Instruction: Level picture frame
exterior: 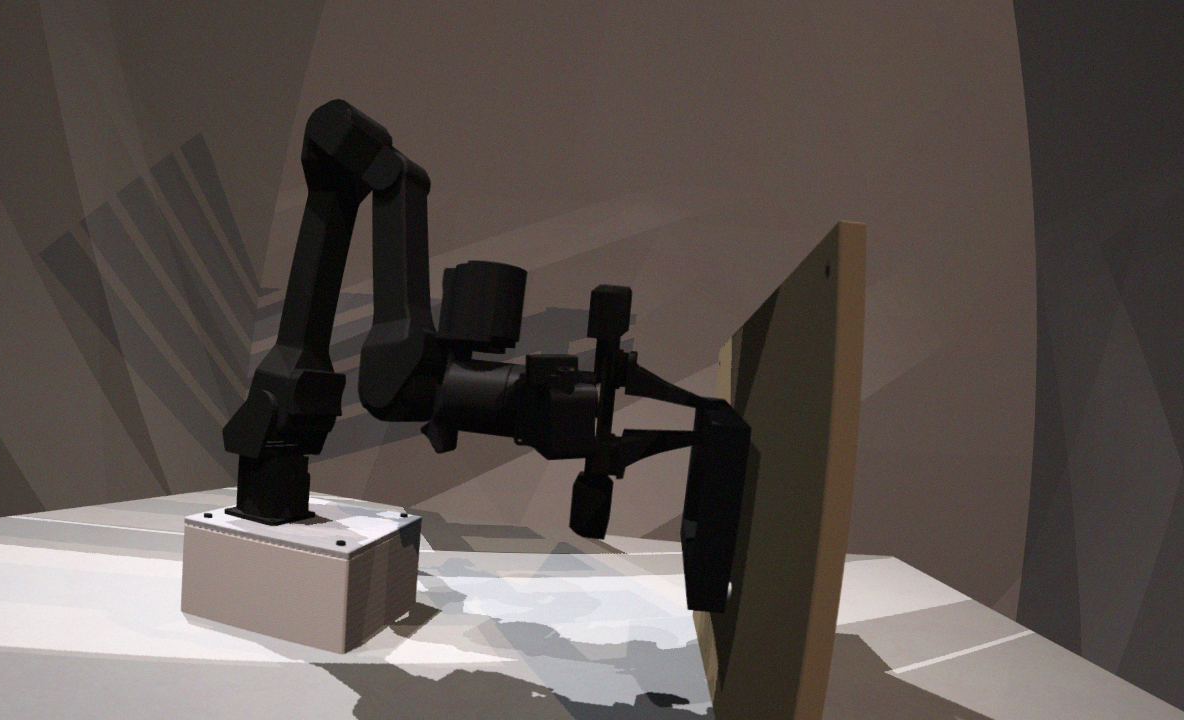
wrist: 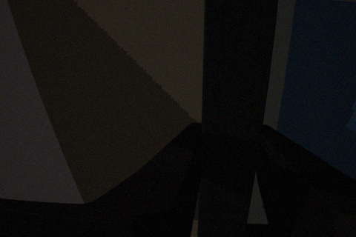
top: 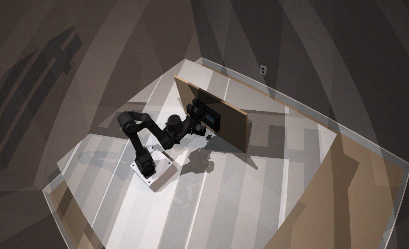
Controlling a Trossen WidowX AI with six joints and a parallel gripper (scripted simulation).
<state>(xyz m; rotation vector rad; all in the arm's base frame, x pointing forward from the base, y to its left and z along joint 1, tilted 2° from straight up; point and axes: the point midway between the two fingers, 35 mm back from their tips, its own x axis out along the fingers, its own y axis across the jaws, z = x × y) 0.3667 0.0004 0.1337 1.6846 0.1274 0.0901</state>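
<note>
My gripper tip is 5 cm above the picture frame, 1 cm to the right of it and 1 cm short of it. From my gripper tip the other things lie so: wooden board (7 cm below, 2 cm ahead, 1 cm to the left).
</note>
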